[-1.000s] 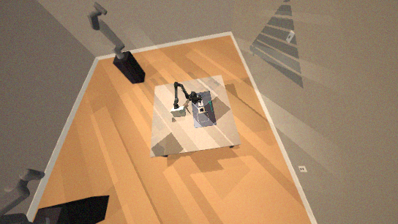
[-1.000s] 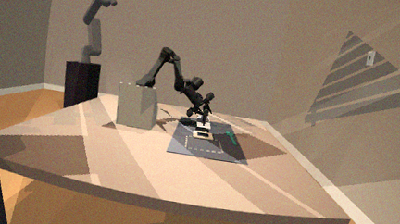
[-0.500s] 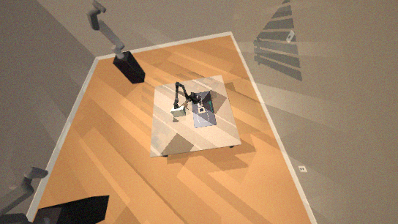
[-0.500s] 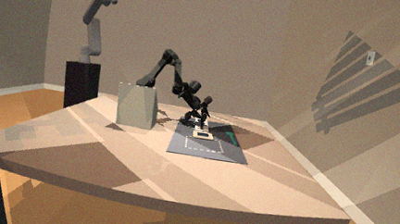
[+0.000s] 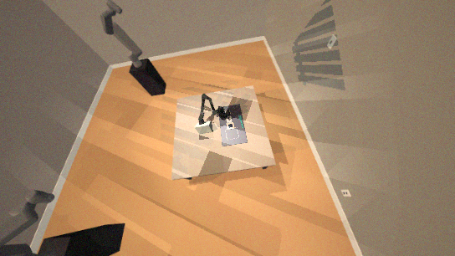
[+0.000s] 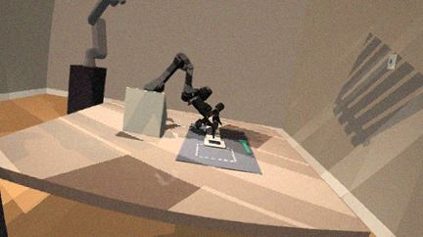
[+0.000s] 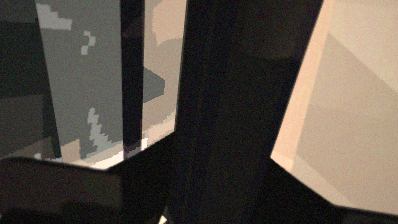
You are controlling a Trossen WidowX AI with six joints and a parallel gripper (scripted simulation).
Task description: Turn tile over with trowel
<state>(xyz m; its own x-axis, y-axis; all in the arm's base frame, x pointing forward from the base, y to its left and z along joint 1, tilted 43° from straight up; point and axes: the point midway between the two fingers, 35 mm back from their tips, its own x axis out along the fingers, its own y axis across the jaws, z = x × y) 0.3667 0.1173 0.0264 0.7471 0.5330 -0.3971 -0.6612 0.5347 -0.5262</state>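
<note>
My gripper tip is 1 cm short of the dark mat, 10 cm to the left of it and 8 cm above it. Round my gripper tip: small pale tile (1 cm behind, 14 cm to the right, 5 cm below); small green t-shaped piece (14 cm ahead, 7 cm to the right, 5 cm below); trowel (3 cm behind, 1 cm below).
</note>
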